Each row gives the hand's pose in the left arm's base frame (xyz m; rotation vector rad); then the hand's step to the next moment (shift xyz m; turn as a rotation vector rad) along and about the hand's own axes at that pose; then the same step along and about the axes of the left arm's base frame.
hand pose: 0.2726 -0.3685 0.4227 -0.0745 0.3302 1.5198
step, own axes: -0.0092 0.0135 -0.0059 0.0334 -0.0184 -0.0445
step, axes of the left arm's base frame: -0.0144 -0.0096 -0.0011 0.0113 0.0200 -0.0539
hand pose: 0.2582 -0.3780 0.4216 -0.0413 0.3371 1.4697
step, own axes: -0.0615 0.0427 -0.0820 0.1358 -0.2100 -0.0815
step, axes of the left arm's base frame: -0.0619 -0.0738 -0.0553 0.1978 0.0895 -0.1484
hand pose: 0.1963 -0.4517 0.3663 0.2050 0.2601 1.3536
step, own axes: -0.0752 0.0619 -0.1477 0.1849 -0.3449 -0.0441
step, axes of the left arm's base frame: -0.1169 -0.0616 -0.1177 0.3446 0.1101 -0.1557
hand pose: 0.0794 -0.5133 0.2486 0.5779 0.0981 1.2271
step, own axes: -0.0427 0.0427 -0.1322 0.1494 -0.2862 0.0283
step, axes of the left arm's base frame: -0.1011 0.0185 -0.1028 0.3088 0.0641 -0.0748
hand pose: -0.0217 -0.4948 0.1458 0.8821 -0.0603 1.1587
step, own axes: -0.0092 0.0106 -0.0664 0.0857 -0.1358 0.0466
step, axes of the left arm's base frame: -0.0382 0.0360 -0.0430 0.1658 0.0209 -0.0062
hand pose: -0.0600 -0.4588 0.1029 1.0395 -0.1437 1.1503
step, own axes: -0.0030 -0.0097 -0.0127 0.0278 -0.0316 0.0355
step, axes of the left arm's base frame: 0.0014 0.0071 -0.0146 0.0519 -0.0079 0.0167
